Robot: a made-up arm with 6 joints.
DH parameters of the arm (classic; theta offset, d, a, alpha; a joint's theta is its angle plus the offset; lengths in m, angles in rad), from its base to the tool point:
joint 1: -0.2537 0 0.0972 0
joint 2: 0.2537 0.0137 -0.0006 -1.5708
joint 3: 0.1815 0 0.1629 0
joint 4: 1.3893 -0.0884 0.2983 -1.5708
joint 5: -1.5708 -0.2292 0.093 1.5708
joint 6: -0.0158 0 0.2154 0
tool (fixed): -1.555 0.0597 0 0
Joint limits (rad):
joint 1: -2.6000..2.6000
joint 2: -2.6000..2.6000
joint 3: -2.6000..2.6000
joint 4: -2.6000..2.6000
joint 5: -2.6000..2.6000
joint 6: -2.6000..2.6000
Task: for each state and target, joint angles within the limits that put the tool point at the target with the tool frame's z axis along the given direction. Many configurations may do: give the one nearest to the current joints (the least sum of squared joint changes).
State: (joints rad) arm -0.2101 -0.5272 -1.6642 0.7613 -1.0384 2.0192
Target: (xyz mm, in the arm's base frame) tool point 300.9 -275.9 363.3 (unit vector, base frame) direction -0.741 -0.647 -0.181
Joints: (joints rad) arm -0.1024 -0.1641 -1.8192 -0.0726 -0.9599 2.4542
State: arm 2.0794 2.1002 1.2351 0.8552 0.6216 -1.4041
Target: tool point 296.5 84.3 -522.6 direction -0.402 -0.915 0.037
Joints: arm 1.8192 1.6196 0.5441 0.9700 0.8588 -0.9376
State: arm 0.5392 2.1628 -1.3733 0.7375 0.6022 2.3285
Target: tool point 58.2 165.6 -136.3 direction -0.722 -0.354 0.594
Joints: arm 0.2433 2.0987 -0.6552 1.0527 0.8705 2.4483
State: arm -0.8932 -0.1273 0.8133 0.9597 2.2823 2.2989
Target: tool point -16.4 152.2 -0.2 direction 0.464 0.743 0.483
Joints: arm -0.9743 -0.4915 1.0432 1.1381 2.5722 2.2469
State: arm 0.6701 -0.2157 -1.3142 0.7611 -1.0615 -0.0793
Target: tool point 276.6 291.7 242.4 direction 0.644 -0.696 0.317
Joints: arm 1.1277 -0.2184 -1.0243 0.5730 -1.2107 0.0477
